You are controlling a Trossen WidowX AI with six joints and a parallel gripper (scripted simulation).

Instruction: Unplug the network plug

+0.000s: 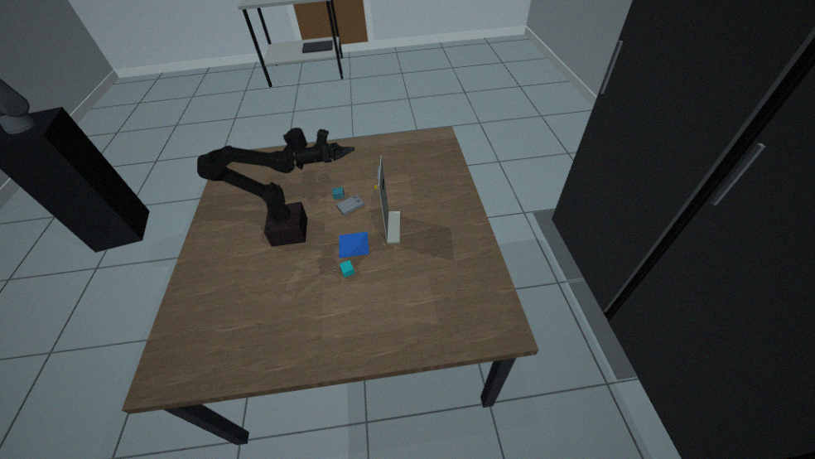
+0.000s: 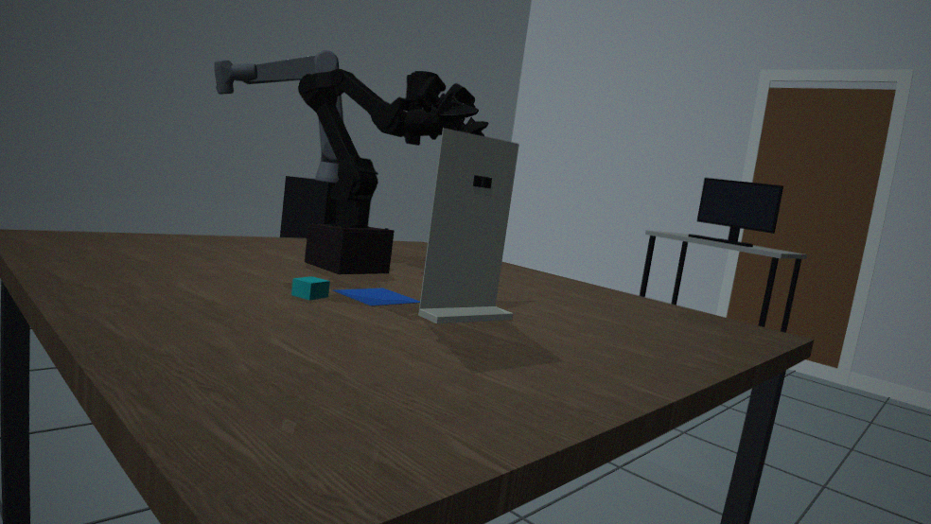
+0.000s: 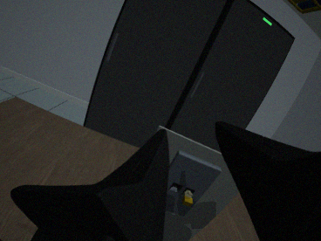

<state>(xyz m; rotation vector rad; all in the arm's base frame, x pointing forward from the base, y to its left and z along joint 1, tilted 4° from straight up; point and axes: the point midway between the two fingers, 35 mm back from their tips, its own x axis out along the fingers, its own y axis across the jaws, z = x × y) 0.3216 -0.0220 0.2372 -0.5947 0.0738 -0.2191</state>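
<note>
Now: gripper tip 6 cm short of the yellow network plug, 9 cm to the left of it and 12 cm above it. Also, from my gripper tip: grey upright panel (8 cm ahead, 9 cm to the right, 21 cm below); blue marked square (9 cm behind, 14 cm to the right, 36 cm below); flat grey block (5 cm behind, 9 cm to the left, 35 cm below).
</note>
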